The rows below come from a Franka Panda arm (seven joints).
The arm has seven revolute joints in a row. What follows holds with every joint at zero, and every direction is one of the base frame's.
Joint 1 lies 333.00 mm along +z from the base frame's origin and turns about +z.
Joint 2 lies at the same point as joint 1 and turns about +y.
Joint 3 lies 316.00 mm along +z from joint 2 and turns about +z.
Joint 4 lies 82.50 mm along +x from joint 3 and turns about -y.
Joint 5 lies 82.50 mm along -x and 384.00 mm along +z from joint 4 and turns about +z.
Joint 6 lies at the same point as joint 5 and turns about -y.
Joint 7 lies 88.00 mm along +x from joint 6 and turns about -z.
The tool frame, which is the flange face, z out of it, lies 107.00 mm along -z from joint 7; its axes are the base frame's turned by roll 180.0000, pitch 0.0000 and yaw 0.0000 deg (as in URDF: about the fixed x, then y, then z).
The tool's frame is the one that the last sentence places.
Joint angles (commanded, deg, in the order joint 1, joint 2, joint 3, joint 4, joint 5, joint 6, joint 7), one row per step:
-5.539 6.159 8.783 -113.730 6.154 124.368 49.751
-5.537 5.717 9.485 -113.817 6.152 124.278 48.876
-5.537 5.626 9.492 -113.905 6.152 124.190 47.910
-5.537 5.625 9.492 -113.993 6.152 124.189 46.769
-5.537 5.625 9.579 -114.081 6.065 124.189 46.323
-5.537 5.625 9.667 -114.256 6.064 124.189 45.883
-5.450 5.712 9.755 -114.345 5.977 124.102 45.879
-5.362 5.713 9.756 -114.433 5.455 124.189 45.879
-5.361 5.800 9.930 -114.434 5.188 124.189 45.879
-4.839 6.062 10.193 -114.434 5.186 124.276 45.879
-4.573 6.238 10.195 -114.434 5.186 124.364 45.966
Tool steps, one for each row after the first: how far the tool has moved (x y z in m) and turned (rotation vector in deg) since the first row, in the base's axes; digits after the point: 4 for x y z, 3 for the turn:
-0.0017 0.0071 0.0037 -0.046 -0.367 1.580
-0.0023 0.0072 0.0038 -0.134 -0.388 2.555
-0.0026 0.0072 0.0030 -0.225 -0.425 3.687
-0.0030 0.0080 0.0023 -0.328 -0.391 4.261
-0.0038 0.0088 0.0009 -0.359 -0.265 4.789
-0.0043 0.0105 -0.0008 -0.414 -0.009 5.022
-0.0045 0.0110 -0.0015 -0.870 -0.026 5.365
-0.0045 0.0126 -0.0023 -1.071 0.047 5.673
-0.0047 0.0204 -0.0048 -1.011 0.209 6.451
-0.0046 0.0231 -0.0064 -0.982 0.302 6.625

